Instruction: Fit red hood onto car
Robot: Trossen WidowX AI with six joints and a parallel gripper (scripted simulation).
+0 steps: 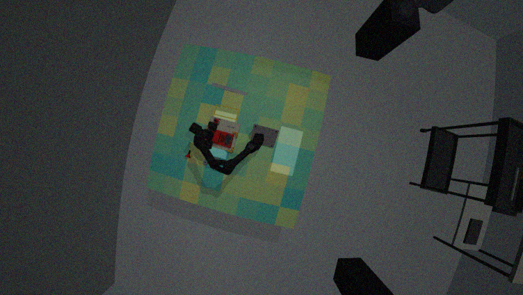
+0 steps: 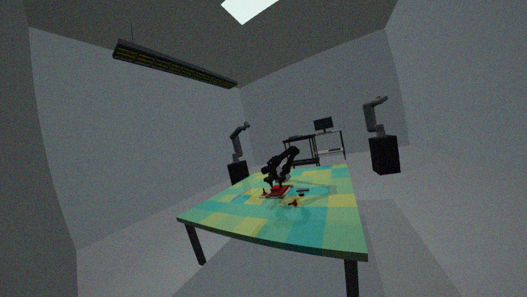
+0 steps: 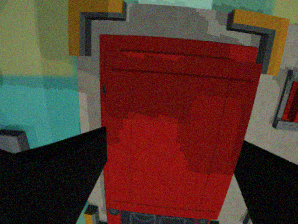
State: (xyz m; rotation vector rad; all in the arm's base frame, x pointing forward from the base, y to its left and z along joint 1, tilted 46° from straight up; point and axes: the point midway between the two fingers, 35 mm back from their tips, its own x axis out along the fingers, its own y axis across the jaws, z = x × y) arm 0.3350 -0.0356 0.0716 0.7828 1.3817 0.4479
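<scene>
Now: the red hood 1 cm above my gripper tip. Round my gripper tip: grey jig 4 cm behind, 1 cm to the right, 4 cm below.
</scene>
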